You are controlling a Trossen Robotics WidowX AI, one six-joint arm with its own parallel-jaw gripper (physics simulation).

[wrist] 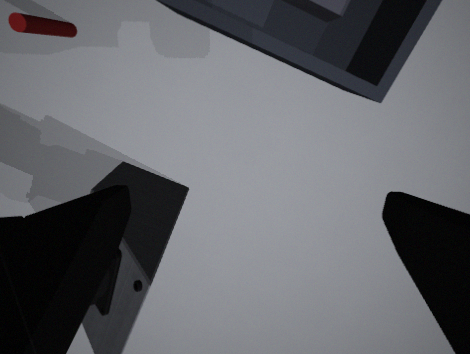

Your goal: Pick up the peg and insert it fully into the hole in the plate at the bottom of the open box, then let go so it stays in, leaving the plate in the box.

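Places are measured from the arm's base along level axes (x left, y ahead, z down), in centimetres.
Pixels of known places: gripper, fingertip midpoint: (257,201).
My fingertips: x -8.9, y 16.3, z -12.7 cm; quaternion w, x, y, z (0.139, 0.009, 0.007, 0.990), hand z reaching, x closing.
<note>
For each thing: its top centre in the pictures, then the offset to it from my fingertips. "spot": a spot on its surface instead. Level surfaces: height alone.
- red peg at its top centre: (17,22) dx +19.8, dy +1.4, dz +16.8 cm
- open dark blue-grey box at a spot on its surface: (367,89) spot: dx -8.1, dy +4.9, dz +15.1 cm
- lighter raised piece at a spot on its surface: (327,5) spot: dx -3.6, dy +10.1, dz +19.1 cm
- pale table at its surface level: dz +24.9 cm
The red peg (47,26) lies on its side on the table at the upper left of the wrist view, its round end facing left. The open dark blue-grey box (367,89) is at the upper right, with one corner and part of its inside showing. A lighter raised piece (327,5) inside the box, cut off by the top edge, may be part of the plate; its hole does not show. My gripper (257,201) is open, with nothing between its wide-apart black fingers. The peg is beyond the left finger and the box is beyond the fingertips, both apart from them.
A dark block (155,215) with a grey metal side and a small round hole stands at the lower left, partly hidden behind the left finger. Shadows fall across the pale table (260,140) on the left.
</note>
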